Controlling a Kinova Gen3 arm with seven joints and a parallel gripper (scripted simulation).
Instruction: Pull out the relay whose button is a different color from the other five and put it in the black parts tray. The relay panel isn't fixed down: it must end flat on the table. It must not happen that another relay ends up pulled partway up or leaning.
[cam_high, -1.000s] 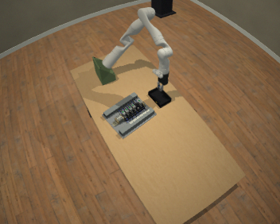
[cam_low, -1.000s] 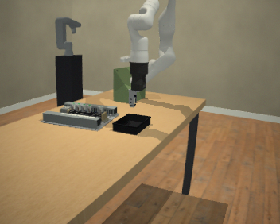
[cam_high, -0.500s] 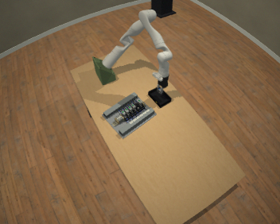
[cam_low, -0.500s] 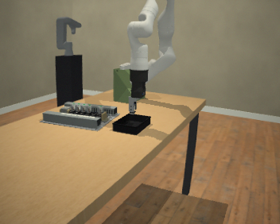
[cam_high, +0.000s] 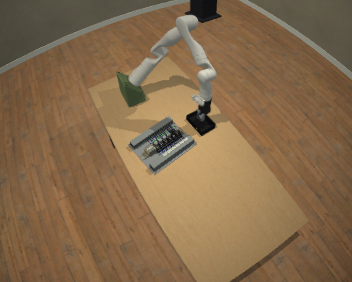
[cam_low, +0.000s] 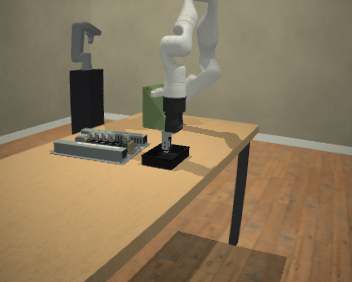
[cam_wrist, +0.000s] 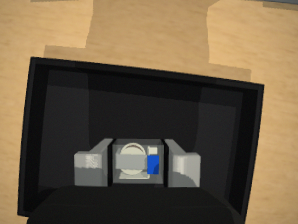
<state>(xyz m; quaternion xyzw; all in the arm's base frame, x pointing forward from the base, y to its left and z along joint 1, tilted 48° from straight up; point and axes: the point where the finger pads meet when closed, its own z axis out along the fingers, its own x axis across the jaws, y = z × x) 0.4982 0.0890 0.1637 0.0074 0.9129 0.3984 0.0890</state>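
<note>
Right now my hand is 5 cm above the black parts tray. Also, from my hand: grey relay panel 2 cm behind, 28 cm to the right, 4 cm below.
</note>
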